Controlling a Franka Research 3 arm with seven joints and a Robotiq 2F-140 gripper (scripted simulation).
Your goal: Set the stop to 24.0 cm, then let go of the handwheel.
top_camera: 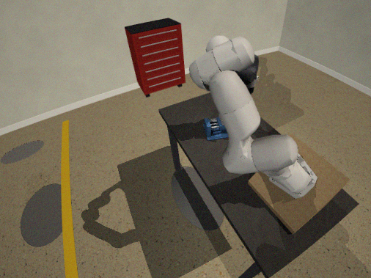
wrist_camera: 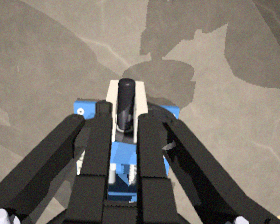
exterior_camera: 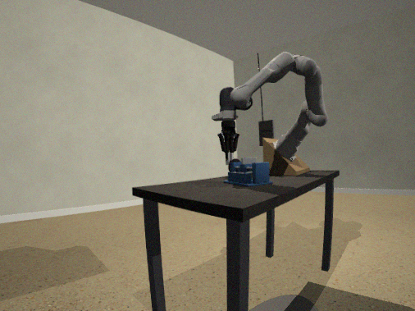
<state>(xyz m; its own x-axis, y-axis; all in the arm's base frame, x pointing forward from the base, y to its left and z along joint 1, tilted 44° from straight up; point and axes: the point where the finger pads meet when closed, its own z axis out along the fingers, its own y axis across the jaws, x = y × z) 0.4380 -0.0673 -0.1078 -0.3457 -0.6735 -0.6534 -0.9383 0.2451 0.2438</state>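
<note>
Right now the handwheel grip is 20 mm below my hand.
</note>
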